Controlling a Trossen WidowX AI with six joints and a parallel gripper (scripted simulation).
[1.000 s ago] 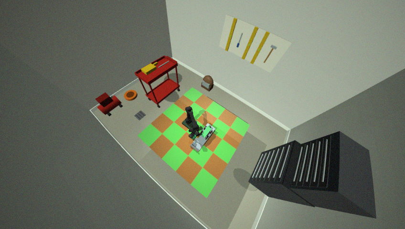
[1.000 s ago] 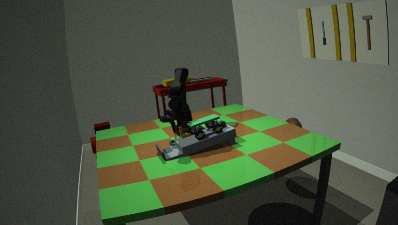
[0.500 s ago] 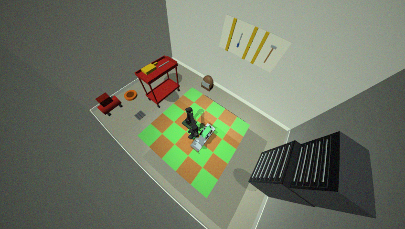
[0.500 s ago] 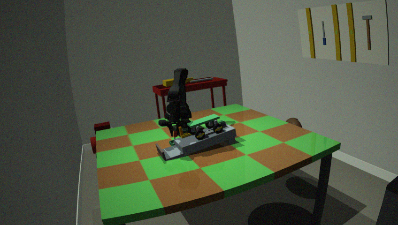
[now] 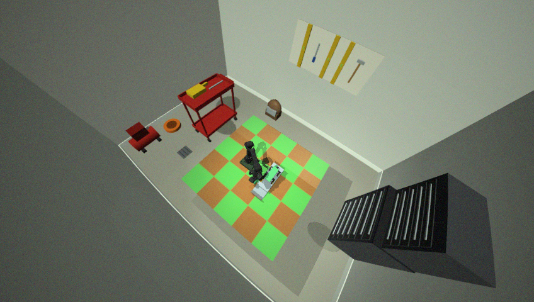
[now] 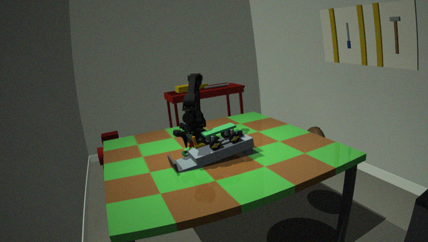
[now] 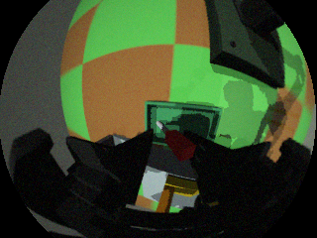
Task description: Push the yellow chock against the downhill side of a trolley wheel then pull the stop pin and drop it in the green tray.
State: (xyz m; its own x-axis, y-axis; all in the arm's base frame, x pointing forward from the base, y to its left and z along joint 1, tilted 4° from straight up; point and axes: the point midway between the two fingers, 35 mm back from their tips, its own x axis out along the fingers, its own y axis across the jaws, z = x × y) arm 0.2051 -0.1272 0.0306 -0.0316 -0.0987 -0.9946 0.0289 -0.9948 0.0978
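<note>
Right now the green tray is 50 mm below my gripper tip and 20 mm to the left of it. Round my gripper tip: grey ramp 130 mm to the left, 130 mm ahead; then yellow chock 70 mm ahead, 40 mm above, 30 mm to the left; then red-headed stop pin right at my gripper tip.
</note>
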